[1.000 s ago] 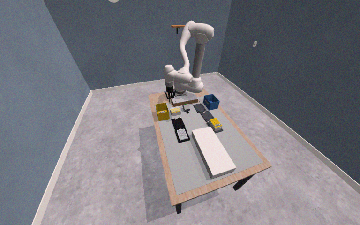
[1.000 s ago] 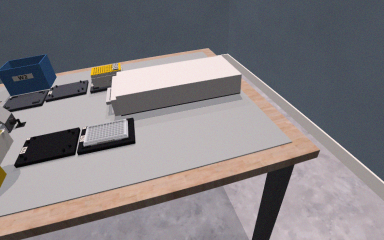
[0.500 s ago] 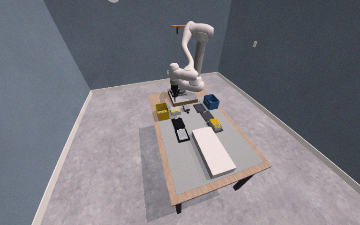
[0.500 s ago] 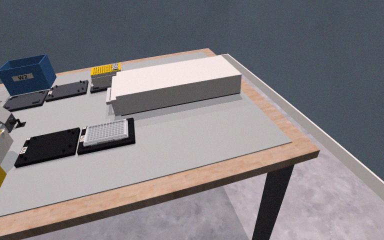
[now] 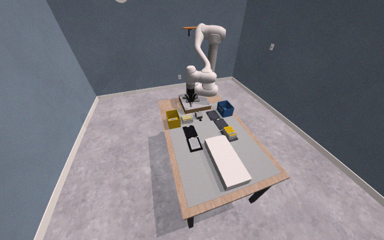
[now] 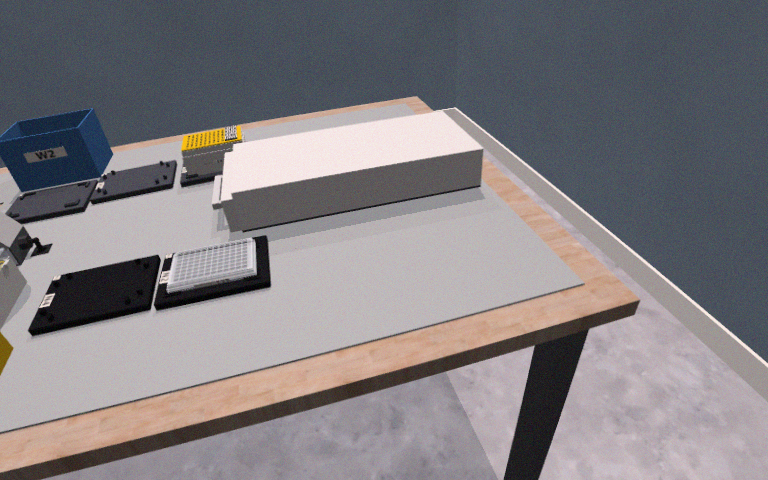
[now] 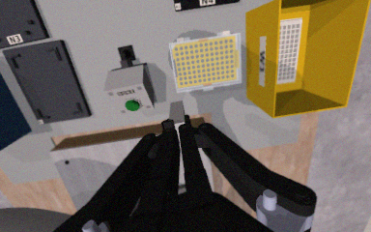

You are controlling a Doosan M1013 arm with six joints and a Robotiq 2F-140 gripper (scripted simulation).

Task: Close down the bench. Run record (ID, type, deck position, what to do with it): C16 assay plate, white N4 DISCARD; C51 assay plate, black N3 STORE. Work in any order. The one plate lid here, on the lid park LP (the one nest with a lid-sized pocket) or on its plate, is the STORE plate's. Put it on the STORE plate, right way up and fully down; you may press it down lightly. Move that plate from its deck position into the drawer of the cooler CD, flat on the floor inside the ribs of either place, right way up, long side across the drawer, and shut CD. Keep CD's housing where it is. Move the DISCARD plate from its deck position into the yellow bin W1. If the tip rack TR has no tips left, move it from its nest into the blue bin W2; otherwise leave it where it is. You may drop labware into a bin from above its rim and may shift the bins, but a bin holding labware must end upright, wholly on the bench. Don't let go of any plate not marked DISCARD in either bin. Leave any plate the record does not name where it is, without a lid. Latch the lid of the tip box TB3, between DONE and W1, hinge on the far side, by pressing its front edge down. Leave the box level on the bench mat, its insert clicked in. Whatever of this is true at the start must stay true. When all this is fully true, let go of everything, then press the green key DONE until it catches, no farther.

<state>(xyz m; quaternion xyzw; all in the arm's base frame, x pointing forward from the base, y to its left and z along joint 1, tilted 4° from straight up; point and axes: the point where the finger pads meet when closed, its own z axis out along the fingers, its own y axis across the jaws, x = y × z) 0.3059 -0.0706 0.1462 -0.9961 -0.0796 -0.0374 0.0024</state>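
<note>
Now: the green DONE key 20 mm behind my hand, 90 mm to the left of it and 130 mm below it. From my hand the other things lie so: yellow bin W1 (60 mm ahead, 210 mm to the right, 160 mm below); then white plate (60 mm ahead, 210 mm to the right, 190 mm below); then black nest (230 mm ahead, 50 mm to the right, 190 mm below).
</note>
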